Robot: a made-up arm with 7 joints. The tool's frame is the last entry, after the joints. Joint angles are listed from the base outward. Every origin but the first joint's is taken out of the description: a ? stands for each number. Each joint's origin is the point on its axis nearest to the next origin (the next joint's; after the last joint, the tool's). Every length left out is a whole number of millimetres.
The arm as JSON. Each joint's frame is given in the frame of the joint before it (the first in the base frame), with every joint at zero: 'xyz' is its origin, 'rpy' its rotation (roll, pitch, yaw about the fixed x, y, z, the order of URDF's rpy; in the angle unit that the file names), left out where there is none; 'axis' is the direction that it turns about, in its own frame. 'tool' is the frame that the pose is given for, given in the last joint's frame.
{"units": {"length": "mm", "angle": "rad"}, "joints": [
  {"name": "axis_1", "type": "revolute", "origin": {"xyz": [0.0, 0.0, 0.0], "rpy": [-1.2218, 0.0, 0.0]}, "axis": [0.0, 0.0, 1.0]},
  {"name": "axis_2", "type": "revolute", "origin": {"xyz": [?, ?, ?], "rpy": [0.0, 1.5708, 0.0]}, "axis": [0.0, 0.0, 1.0]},
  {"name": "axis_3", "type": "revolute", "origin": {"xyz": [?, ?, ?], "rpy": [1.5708, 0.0, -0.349]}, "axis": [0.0, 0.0, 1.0]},
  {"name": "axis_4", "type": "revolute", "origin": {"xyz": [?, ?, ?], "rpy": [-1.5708, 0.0, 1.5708]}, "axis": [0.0, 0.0, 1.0]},
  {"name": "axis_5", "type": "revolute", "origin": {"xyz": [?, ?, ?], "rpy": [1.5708, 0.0, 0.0]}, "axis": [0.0, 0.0, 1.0]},
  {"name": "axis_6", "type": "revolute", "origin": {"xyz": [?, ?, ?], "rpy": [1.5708, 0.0, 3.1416]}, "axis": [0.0, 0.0, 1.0]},
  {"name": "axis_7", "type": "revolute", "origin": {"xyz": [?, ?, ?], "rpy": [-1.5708, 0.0, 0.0]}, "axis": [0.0, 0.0, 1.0]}
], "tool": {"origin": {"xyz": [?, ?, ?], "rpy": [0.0, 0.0, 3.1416]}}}
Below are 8 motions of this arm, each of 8 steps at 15 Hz.
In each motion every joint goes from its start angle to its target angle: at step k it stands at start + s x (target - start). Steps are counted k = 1, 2, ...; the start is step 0. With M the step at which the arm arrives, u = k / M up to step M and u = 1 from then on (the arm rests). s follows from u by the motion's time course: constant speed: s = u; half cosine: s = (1 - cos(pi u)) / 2; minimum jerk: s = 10 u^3 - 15 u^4 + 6 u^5.
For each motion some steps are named. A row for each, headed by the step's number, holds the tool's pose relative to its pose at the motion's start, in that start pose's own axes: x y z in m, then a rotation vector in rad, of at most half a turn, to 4 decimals.
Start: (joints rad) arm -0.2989 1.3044 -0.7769 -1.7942 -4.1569 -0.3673 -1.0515
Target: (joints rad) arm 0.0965 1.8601 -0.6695 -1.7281 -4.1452 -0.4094 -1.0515
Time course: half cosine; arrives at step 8
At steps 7, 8:
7: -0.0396 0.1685 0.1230 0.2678 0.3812 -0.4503
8: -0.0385 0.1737 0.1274 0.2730 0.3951 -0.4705

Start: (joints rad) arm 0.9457 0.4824 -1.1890 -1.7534 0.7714 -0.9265 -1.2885
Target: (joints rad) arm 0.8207 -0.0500 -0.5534 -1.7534 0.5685 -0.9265 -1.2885
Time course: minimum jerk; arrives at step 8
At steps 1, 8:
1: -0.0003 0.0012 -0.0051 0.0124 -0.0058 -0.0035
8: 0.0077 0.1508 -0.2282 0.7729 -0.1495 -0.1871

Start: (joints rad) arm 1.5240 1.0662 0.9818 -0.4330 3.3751 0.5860 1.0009
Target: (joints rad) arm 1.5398 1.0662 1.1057 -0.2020 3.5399 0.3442 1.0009
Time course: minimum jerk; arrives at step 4
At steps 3, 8:
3: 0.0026 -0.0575 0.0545 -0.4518 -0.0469 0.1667
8: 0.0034 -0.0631 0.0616 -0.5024 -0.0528 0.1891

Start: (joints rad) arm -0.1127 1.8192 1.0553 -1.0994 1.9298 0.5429 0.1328
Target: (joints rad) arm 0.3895 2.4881 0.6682 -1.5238 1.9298 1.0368 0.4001
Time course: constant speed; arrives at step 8
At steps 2, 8:
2: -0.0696 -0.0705 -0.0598 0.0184 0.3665 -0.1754
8: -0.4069 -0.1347 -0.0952 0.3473 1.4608 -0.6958

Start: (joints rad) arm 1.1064 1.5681 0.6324 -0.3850 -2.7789 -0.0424 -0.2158
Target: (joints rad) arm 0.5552 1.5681 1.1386 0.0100 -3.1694 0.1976 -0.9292
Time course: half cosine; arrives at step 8
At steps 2, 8:
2: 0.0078 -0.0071 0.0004 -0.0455 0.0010 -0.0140
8: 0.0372 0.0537 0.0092 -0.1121 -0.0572 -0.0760

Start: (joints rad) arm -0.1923 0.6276 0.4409 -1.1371 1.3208 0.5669 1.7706
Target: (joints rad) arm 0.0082 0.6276 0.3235 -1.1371 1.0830 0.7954 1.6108
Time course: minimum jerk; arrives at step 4
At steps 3, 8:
3: 0.0760 0.0390 0.0179 0.3248 -0.3428 -0.3366
8: 0.0848 0.0436 0.0212 0.3672 -0.3806 -0.3713

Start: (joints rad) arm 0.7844 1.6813 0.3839 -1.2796 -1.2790 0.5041 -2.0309
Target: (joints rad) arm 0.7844 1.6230 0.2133 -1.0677 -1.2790 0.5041 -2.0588
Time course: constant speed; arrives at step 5
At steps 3, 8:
3: 0.0462 0.0454 0.0274 0.1200 -0.0973 -0.0997
8: 0.0767 0.0713 0.0502 0.1992 -0.1561 -0.1711

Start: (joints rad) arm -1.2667 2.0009 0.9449 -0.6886 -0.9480 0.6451 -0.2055
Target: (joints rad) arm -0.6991 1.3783 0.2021 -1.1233 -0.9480 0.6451 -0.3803
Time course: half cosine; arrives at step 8
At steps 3, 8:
3: 0.0717 -0.1118 0.0958 0.0129 -0.2991 -0.3537
8: -0.0075 -0.3672 0.3953 -0.1090 -1.0715 -0.9897

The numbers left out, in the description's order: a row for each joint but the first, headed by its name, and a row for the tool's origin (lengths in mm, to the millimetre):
axis_2: 0.0 0.0 0.0
axis_3: 74.0 203.0 0.0
axis_4: 0.0 24.0 0.0
axis_5: -43.0 359.0 0.0
axis_6: 0.0 0.0 0.0
axis_7: 0.0 0.0 0.0
tool: 0.0 0.0 0.0

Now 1 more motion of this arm.
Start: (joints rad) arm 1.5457 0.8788 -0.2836 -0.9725 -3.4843 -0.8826 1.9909
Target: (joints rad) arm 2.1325 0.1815 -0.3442 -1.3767 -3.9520 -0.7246 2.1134
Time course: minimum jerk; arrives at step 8
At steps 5, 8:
5: 0.2234 -0.0906 0.1721 0.1620 -0.4428 -0.0655
8: 0.2569 -0.1075 0.2478 0.1825 -0.5782 0.0157

